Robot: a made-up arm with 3 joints. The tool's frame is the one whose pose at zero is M.
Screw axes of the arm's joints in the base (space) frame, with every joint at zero. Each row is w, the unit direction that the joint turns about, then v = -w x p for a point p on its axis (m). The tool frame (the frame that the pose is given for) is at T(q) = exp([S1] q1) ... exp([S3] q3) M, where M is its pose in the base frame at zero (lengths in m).
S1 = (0, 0, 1, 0.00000, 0.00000, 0.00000)
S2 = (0, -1, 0, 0.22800, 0.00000, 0.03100)
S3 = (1, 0, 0, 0.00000, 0.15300, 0.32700)
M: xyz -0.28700 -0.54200 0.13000 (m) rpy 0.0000 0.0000 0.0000 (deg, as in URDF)
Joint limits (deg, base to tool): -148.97..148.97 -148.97..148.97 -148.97..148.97
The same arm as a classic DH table. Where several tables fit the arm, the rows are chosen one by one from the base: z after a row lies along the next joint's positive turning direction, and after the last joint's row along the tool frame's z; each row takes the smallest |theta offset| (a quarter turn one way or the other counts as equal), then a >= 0, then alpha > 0; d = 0 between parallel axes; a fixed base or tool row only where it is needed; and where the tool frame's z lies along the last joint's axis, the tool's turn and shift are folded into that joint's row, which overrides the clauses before.
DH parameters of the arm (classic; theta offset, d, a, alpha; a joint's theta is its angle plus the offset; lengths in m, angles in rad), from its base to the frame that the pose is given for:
joint 1: 0 0.228 -0.031 1.5708
joint 2: -1.5708 0.327 0.075 -1.5708
joint 3: -1.5708 -0.256 0.215 1.5708
tool (fixed): 1.5708 -0.023 0 0
Joint limits (rad, base to tool): -2.6..2.6 -2.6..2.6 -2.6..2.6

